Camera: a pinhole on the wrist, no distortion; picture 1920 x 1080 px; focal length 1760.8 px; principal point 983.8 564.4 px. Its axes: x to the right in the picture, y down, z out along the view. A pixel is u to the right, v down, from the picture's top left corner.
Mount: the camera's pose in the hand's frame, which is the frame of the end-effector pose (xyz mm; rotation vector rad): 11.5 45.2 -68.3 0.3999 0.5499 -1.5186
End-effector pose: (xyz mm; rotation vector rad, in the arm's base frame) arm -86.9 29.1 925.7 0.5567 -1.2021 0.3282
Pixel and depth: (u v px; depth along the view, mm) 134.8 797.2 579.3
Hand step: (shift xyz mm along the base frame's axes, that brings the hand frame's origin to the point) -359.6 -367.2 266.4
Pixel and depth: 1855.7 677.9 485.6
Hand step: 101.3 -462.9 22.8
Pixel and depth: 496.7 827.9 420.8
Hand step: -174.3 -276.3 170.2
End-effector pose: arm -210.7 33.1 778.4 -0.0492 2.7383 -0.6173
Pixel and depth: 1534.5 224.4 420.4
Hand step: 89.9 -357.2 -37.1
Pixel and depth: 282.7 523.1 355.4
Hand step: 60.8 -166.0 -253.1
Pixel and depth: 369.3 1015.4 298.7
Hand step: -37.6 -139.8 -215.2
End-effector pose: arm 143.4 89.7 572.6 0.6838 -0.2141 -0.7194
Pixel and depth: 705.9 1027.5 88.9
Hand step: 31.5 -30.3 10.2
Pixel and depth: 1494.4 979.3 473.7
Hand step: -152.9 -406.6 -45.9
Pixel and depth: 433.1 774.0 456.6
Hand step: -123.5 -317.8 224.8
